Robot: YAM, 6 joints.
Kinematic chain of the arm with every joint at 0, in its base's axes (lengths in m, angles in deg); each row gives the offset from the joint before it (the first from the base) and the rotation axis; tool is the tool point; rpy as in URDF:
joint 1: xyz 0 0 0.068 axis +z
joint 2: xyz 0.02 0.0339 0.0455 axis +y
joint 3: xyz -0.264 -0.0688 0 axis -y
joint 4: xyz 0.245 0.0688 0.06 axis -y
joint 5: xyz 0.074 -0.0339 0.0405 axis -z
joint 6: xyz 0.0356 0 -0.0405 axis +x
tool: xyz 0 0 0 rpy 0 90 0
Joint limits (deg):
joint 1: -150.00..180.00
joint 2: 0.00..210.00
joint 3: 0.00..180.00
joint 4: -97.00..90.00
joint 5: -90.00..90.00
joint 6: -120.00..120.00
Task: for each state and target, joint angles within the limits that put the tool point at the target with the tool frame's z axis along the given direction. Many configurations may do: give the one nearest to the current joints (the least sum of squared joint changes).
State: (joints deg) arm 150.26 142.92 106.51 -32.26 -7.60 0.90
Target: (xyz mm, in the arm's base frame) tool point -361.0 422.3 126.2 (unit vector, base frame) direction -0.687 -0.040 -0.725
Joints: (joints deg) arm 128.46 152.46 134.47 -43.37 -34.27 0.90
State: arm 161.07 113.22 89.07 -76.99 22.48 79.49
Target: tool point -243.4 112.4 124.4 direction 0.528 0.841 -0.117
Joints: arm 162.54 122.46 64.31 -96.89 73.90 79.49
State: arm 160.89 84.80 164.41 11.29 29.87 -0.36
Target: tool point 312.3 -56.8 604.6 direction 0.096 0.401 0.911
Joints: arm 167.04 40.96 150.18 -18.99 24.35 -0.36
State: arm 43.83 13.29 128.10 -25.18 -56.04 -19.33
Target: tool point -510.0 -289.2 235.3 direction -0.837 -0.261 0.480
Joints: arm 30.24 5.47 161.83 -5.68 -11.31 -19.33
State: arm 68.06 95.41 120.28 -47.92 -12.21 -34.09
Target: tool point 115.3 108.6 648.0 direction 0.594 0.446 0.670
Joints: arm 44.56 71.84 114.44 -0.30 5.68 -34.09
